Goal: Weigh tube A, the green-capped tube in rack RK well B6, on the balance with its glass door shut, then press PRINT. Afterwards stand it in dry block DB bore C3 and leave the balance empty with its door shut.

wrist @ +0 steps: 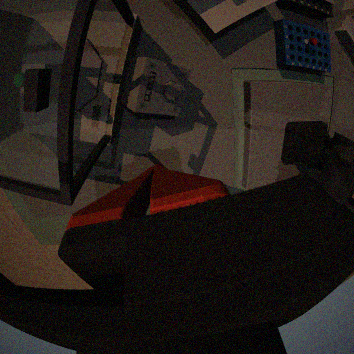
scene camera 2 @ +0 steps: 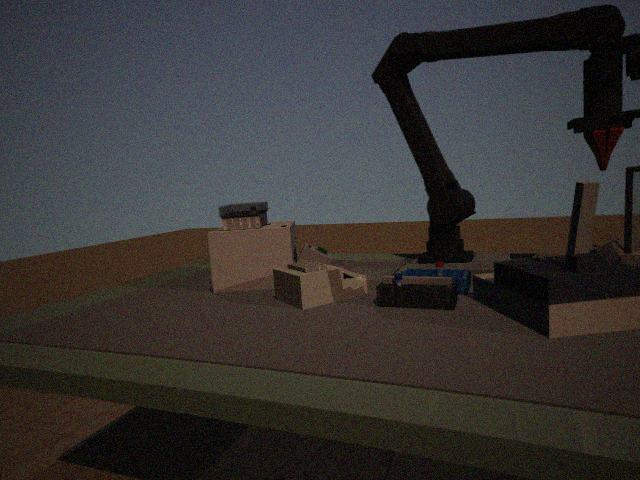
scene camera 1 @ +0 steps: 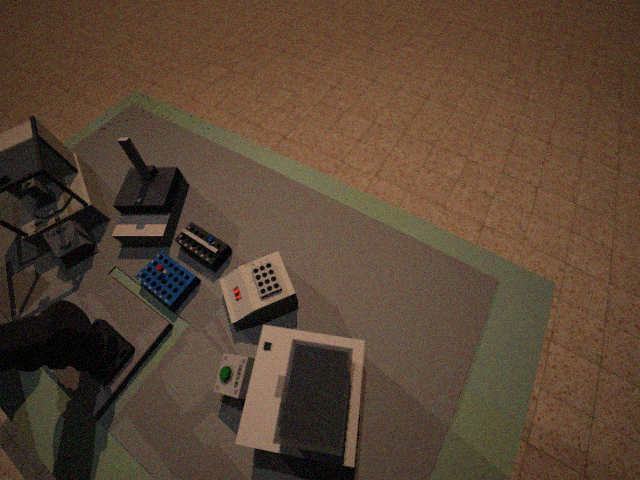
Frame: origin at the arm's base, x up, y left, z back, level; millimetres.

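Seen in the pictures: gripper, between the fingertips: (wrist: 158, 173) (scene camera 2: 603, 170); arm's base, origin of its link: (wrist: 303, 139) (scene camera 2: 445, 260) (scene camera 1: 104, 350).
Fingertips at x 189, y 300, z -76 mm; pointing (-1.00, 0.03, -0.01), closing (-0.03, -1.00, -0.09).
Pixels of each thing's top centre, then the offset from my fingertips to it.
- blue rack RK, centre of its top: (scene camera 2: 434, 273) (wrist: 309, 46) (scene camera 1: 164, 276) dx -178, dy -292, dz -120 mm
- red-capped tube, centre of its top: (scene camera 2: 438, 262) (wrist: 314, 40) (scene camera 1: 159, 267) dx -154, dy -282, dz -129 mm
- white dry block DB, centre of its top: (scene camera 2: 318, 262) (scene camera 1: 253, 283) dx -138, dy -500, dz -220 mm
- balance, centre of its top: (scene camera 1: 271, 385) (scene camera 2: 271, 202) dx -18, dy -671, dz -98 mm
- black instrument with a lever, centre of its top: (scene camera 2: 547, 247) (scene camera 1: 136, 190) dx -106, dy -101, dz -239 mm
- black rack, centre of its top: (scene camera 2: 416, 277) (scene camera 1: 198, 239) dx -160, dy -304, dz -234 mm
My gripper (wrist: 158, 173) has red fingers, shut with nothing between them. It shows only in the wrist view, held high and off to the side of the bench. The blue rack RK (scene camera 1: 167, 280) (scene camera 2: 434, 274) (wrist: 303, 46) holds a red-capped tube (scene camera 1: 160, 268) (wrist: 314, 41); I see no green cap in it. The white dry block DB (scene camera 1: 258, 289) (scene camera 2: 309, 284) has open bores. The balance (scene camera 1: 263, 400) (scene camera 2: 247, 254) stands beside the PRINT box (scene camera 1: 233, 376) (wrist: 156, 95). A small green spot (wrist: 17, 80) shows behind dark frame bars; I cannot tell what it is.
A black instrument with a lever (scene camera 1: 151, 190) and a black rack (scene camera 1: 204, 245) (scene camera 2: 415, 295) stand at the back left. The arm's base (scene camera 2: 447, 238) stands on a raised plate (scene camera 1: 137, 319) (wrist: 281, 116). The grey mat has a green border (scene camera 1: 509, 333).
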